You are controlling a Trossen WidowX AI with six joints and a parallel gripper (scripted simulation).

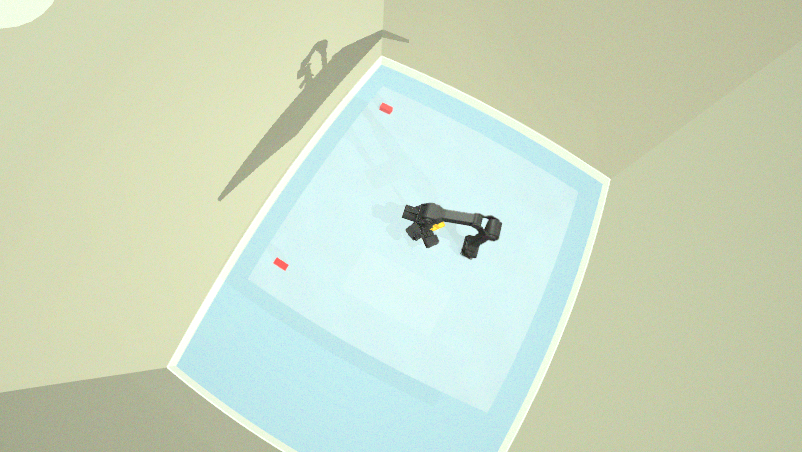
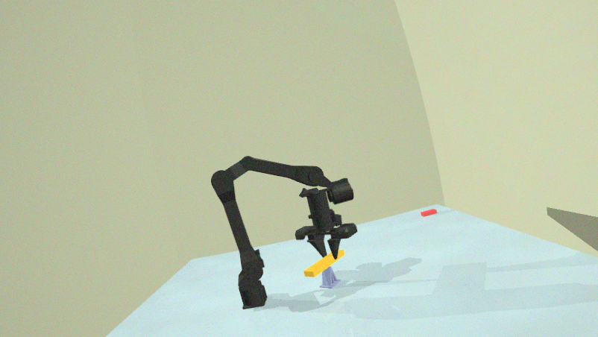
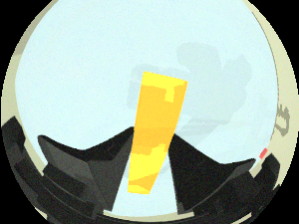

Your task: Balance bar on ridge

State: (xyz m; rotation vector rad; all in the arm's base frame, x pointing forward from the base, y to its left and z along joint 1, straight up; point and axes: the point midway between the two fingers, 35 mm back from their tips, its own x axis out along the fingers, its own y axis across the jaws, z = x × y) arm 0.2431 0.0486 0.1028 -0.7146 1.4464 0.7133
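Now: the yellow bar 2 cm to the right of my gripper tip and 2 cm behind it. Also, from my gripper tip: red block 50 cm ahead, 45 cm to the left, 6 cm below.
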